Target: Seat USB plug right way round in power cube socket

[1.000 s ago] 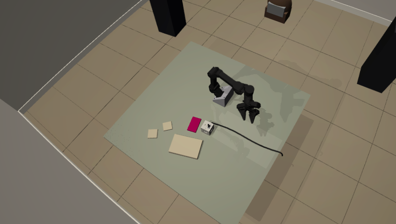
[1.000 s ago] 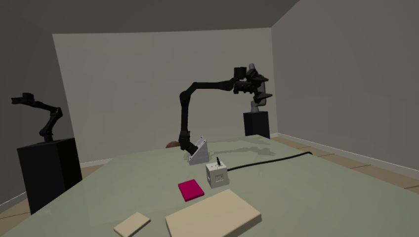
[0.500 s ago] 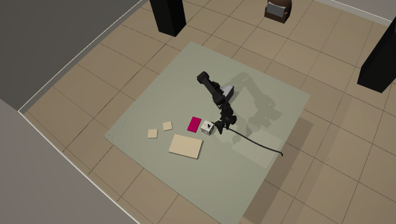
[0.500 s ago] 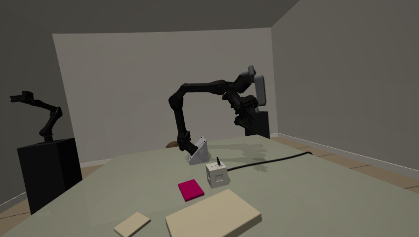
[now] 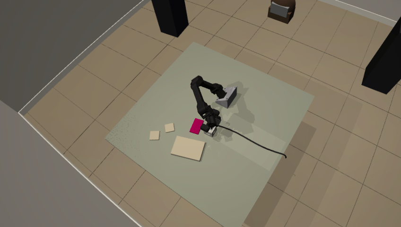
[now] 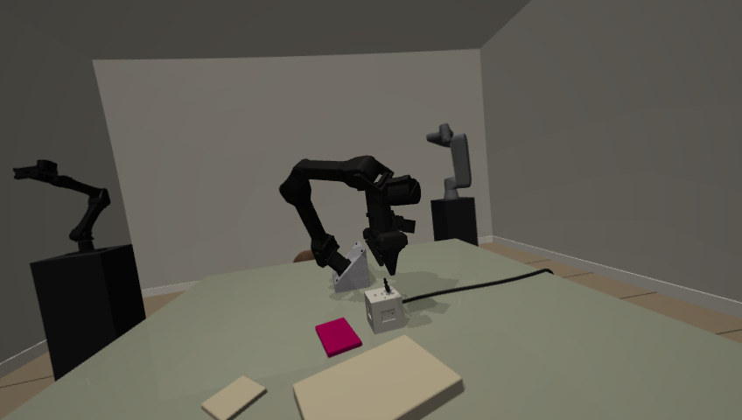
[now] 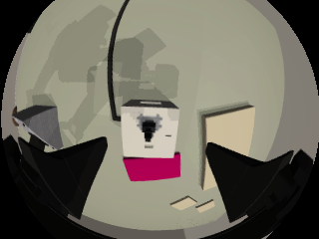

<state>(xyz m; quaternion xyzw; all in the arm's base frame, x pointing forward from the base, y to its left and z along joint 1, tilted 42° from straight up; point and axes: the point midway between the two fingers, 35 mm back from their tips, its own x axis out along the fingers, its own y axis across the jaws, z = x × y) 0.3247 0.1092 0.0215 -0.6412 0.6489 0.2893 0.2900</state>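
My gripper tip is now 40 mm above the dark USB plug and 10 mm past it. From my gripper tip the other things lie so: tan tile (330 mm to the right, 130 mm below, 120 mm ahead); then magenta block (140 mm to the right, 130 mm below); then tan board (200 mm ahead, 120 mm below, 100 mm to the right).
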